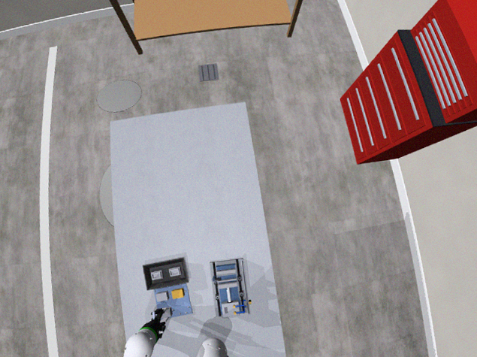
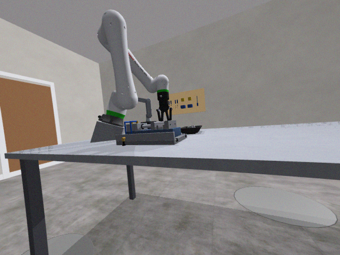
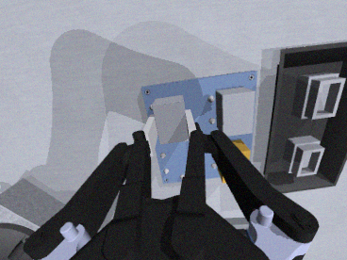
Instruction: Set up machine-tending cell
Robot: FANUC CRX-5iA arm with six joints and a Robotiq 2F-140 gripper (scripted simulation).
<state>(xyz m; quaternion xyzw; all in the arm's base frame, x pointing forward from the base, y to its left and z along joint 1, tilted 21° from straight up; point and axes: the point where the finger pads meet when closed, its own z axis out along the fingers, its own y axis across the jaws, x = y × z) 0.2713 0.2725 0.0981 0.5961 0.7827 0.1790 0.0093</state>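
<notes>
The black work stop rod is 270 mm to the right of my hand, 230 mm ahead of it and 30 mm above it. The rest, counted from my hand: blue infeed plate 60 mm below, 60 mm ahead, 30 mm to the right; then hose-end block 350 mm to the right, 80 mm ahead, 10 mm above; then brass blank 110 mm ahead, 60 mm to the right, 40 mm below.
</notes>
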